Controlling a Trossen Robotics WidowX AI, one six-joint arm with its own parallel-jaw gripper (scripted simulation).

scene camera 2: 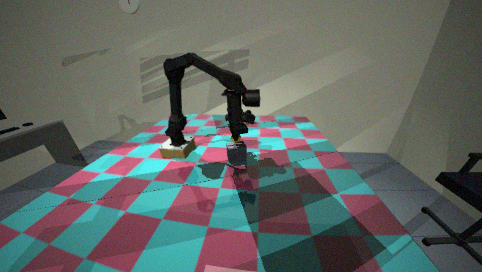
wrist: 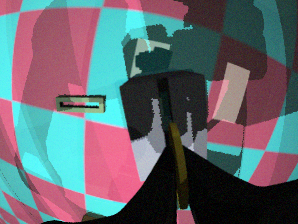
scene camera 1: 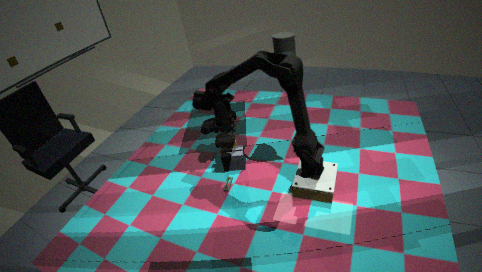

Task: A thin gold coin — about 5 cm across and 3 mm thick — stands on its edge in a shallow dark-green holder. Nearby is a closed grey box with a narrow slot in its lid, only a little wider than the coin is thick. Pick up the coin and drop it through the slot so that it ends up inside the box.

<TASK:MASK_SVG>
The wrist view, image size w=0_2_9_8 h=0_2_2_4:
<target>gripper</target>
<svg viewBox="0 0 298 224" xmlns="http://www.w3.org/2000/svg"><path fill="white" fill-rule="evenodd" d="M172 147L165 147L161 156L158 157L157 163L154 164L152 171L146 176L145 183L134 193L136 196L130 198L128 204L122 206L124 209L118 210L118 213L113 214L113 216L81 222L52 220L41 222L41 224L177 224L177 173ZM182 145L185 153L186 171L188 171L188 176L186 177L188 177L189 208L192 209L190 212L192 212L192 217L196 224L298 224L297 179L287 181L287 183L283 181L283 184L279 183L270 186L250 184L245 180L239 179L237 176L234 177L230 173L222 171L222 168L220 169L220 167L216 167L213 163L209 163L209 160L204 159L198 153L190 151L190 148Z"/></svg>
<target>gold coin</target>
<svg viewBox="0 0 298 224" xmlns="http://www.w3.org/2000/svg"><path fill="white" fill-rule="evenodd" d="M172 123L168 124L170 147L172 147L174 152L174 164L176 164L178 206L180 206L180 209L188 209L189 184L188 177L186 177L188 176L188 171L186 171L184 148L182 148L181 135L177 124Z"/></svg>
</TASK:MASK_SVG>
